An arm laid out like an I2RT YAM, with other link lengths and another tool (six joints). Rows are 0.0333 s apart.
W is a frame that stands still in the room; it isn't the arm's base.
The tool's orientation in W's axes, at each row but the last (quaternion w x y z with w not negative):
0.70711, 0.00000, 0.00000, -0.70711
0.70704, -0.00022, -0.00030, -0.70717
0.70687, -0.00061, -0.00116, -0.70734
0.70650, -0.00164, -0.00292, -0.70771
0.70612, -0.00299, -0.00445, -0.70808
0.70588, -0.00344, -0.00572, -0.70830
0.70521, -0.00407, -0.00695, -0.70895
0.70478, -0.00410, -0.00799, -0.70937
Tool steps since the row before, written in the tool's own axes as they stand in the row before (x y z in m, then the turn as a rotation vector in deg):
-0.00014, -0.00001, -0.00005, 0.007, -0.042, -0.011
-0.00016, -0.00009, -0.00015, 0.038, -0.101, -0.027
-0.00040, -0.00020, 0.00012, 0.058, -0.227, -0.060
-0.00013, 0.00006, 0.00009, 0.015, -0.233, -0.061
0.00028, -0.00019, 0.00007, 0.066, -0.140, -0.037
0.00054, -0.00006, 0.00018, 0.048, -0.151, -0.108
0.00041, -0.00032, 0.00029, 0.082, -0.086, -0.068
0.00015, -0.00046, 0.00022, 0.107, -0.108, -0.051
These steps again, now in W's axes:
-0.00001, 0.00014, -0.00005, -0.042, -0.007, -0.011
-0.00009, 0.00016, -0.00015, -0.101, -0.038, -0.027
-0.00020, 0.00040, 0.00012, -0.227, -0.058, -0.060
0.00006, 0.00013, 0.00009, -0.233, -0.015, -0.061
-0.00019, -0.00028, 0.00007, -0.140, -0.066, -0.037
-0.00006, -0.00054, 0.00019, -0.151, -0.049, -0.108
-0.00032, -0.00040, 0.00030, -0.086, -0.083, -0.067
-0.00046, -0.00014, 0.00022, -0.108, -0.107, -0.050

